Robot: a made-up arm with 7 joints.
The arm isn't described. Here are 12 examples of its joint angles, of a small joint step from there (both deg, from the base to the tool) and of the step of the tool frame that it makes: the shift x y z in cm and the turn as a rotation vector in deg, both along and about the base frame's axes.
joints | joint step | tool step
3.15 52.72 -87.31 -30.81 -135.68 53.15 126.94 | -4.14 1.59 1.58 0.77 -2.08 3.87 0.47 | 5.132 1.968 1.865 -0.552 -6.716 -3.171
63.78 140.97 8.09 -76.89 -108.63 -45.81 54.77 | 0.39 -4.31 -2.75 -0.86 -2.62 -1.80 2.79 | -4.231 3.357 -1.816 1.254 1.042 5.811
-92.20 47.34 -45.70 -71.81 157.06 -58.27 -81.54 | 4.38 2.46 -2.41 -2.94 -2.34 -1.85 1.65 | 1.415 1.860 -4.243 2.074 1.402 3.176
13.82 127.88 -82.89 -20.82 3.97 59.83 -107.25 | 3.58 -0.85 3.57 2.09 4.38 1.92 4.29 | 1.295 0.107 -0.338 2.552 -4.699 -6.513
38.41 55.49 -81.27 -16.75 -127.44 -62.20 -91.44 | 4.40 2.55 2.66 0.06 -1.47 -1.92 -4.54 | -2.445 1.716 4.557 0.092 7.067 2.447
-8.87 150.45 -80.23 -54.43 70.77 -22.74 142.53 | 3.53 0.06 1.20 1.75 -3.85 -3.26 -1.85 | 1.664 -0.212 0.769 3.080 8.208 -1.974
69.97 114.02 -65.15 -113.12 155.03 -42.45 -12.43 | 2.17 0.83 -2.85 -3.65 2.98 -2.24 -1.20 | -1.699 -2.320 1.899 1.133 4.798 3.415
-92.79 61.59 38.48 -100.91 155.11 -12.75 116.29 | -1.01 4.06 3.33 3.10 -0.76 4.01 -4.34 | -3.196 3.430 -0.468 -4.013 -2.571 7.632
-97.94 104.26 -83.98 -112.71 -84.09 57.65 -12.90 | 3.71 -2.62 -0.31 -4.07 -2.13 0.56 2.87 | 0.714 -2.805 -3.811 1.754 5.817 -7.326
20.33 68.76 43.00 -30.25 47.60 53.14 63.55 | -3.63 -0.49 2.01 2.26 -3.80 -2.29 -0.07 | 0.477 0.062 -0.777 1.883 -1.702 0.570
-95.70 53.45 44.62 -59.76 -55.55 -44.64 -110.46 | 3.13 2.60 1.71 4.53 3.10 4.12 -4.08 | 1.110 3.571 -2.539 -7.871 3.567 1.810
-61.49 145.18 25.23 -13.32 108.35 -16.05 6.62 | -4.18 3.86 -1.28 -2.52 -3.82 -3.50 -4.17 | -5.057 -3.592 -1.288 -1.872 -2.388 10.098
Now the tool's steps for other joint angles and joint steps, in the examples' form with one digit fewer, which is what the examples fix.
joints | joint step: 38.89 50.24 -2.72 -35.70 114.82 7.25 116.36 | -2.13 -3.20 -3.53 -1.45 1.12 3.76 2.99
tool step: 1.60 -3.62 -4.18 -8.81 -3.72 1.68
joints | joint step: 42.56 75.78 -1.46 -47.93 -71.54 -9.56 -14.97 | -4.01 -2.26 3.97 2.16 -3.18 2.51 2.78
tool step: 1.47 0.38 0.12 3.44 -7.66 2.17
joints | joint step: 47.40 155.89 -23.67 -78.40 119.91 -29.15 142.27 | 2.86 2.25 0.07 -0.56 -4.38 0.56 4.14
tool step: 0.76 -0.74 -1.83 -0.28 5.30 -1.12
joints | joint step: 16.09 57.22 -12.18 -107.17 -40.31 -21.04 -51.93 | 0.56 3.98 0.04 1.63 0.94 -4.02 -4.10
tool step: -0.07 2.45 0.75 5.57 -0.07 -4.32
